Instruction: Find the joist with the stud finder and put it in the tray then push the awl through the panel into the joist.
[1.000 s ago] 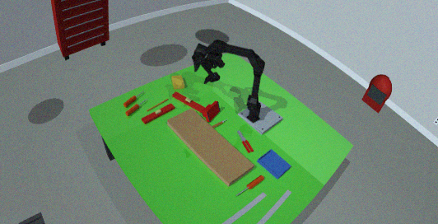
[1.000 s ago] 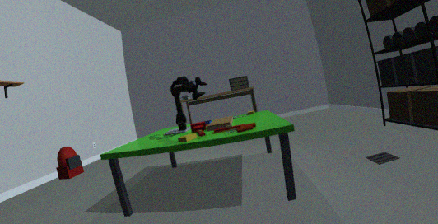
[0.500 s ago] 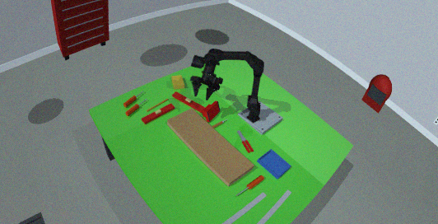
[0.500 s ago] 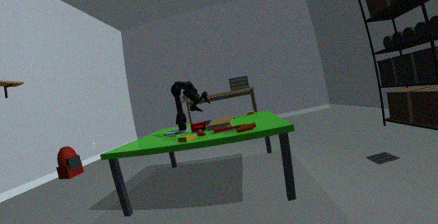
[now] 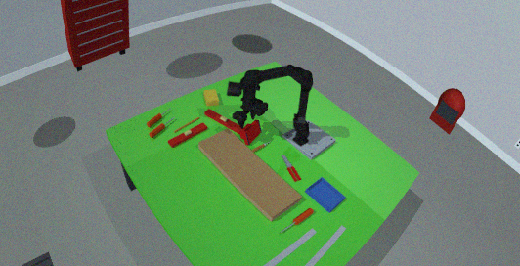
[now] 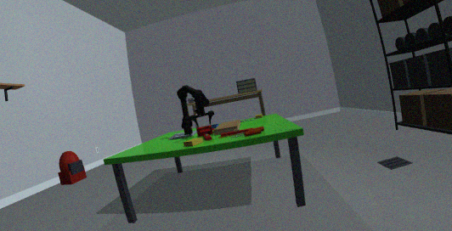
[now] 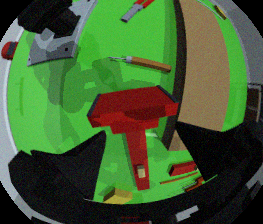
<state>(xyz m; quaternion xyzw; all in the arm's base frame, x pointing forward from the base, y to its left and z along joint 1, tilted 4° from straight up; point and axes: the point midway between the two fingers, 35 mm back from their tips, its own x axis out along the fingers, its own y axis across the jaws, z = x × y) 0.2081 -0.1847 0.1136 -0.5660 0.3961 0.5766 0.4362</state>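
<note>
The stud finder is 1 cm ahead of my gripper tip and 5 cm below it. Round my gripper tip: awl (2 cm behind, 11 cm to the left, 7 cm below); blue tray (7 cm behind, 52 cm to the left, 6 cm below).
</note>
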